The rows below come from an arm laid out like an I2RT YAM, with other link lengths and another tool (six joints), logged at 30 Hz.
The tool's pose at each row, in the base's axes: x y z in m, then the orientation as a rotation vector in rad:
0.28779, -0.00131, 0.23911, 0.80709, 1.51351, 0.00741
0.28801, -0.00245, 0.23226, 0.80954, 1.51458, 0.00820
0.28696, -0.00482, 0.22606, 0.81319, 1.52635, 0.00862
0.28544, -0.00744, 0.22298, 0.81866, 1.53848, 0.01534
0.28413, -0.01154, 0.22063, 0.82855, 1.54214, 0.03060
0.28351, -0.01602, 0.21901, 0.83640, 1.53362, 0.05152
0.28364, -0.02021, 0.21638, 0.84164, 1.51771, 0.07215
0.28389, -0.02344, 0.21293, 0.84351, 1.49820, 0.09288
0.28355, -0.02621, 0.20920, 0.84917, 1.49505, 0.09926
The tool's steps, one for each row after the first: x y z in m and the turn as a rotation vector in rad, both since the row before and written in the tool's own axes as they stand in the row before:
0.00544, -0.00397, 0.00170, 0.00137, 0.00164, 0.00157
0.00414, -0.00518, 0.00108, 0.00431, 0.01142, -0.00129
0.00125, -0.00412, 0.00036, 0.00189, 0.01406, 0.00327
-0.00011, -0.00477, 0.00112, -0.00178, 0.00993, 0.01335
-0.00094, -0.00437, 0.00175, -0.00878, 0.00053, 0.01911
0.00005, -0.00432, 0.00242, -0.01179, -0.00651, 0.01973
0.00119, -0.00402, 0.00219, -0.01482, -0.01009, 0.01898
0.00155, -0.00415, 0.00144, -0.00049, 0.00022, 0.00799

